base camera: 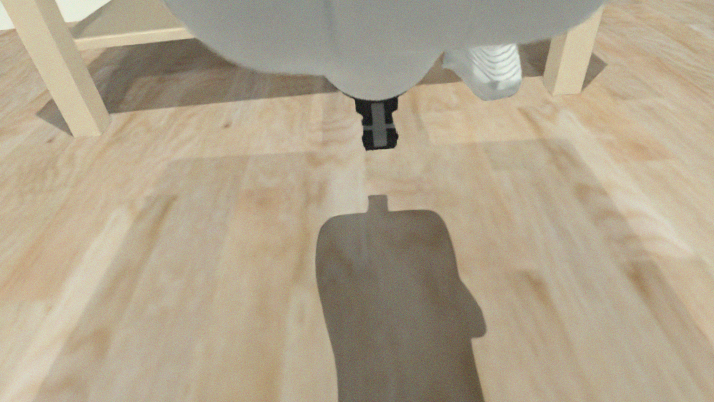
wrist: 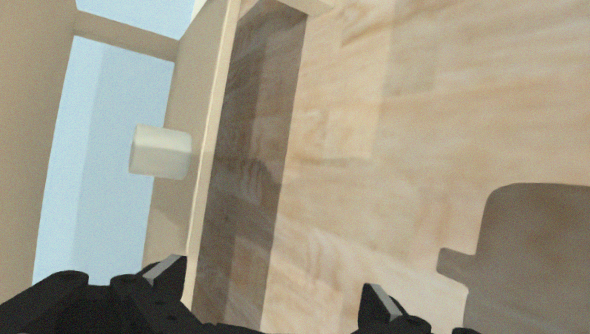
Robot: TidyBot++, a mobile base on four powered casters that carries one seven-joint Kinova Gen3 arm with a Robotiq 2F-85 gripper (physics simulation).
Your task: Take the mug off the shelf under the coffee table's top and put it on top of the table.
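Frame: origin at the arm's base, x right, y ahead, z up, level; centimetres.
Seen in the pictures: gripper, fingertip midpoint: (wrist: 273, 289).
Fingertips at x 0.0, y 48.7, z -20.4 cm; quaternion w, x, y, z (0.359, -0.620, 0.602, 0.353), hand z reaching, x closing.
Observation:
Offsets run from my fingertips to a thing's middle. "pt": to the spot under its first point.
The pale mug {dx +4.1, dy +44.8, dz +0.5 cm} (wrist: 161, 152) stands on the coffee table's lower shelf (wrist: 189, 95) (base camera: 135, 36), near its front edge; the wrist view is turned sideways. The arm hides the mug in the base camera view. The underside of the table's top {pt dx +4.8, dy +52.4, dz +20.8 cm} (wrist: 27, 125) is at the left of the wrist view. My gripper (wrist: 273, 289) (base camera: 380, 142) is open, with nothing between its fingers. It is in front of the table, apart from the mug, and one fingertip overlaps the shelf's edge in the wrist view.
Table legs (base camera: 65, 75) (base camera: 571, 62) stand on either side of the arm (base camera: 370, 40) in the base camera view. A blue wall (wrist: 100, 150) is behind the table. The arm's shadow (base camera: 395, 290) (wrist: 535, 250) lies on the wooden floor.

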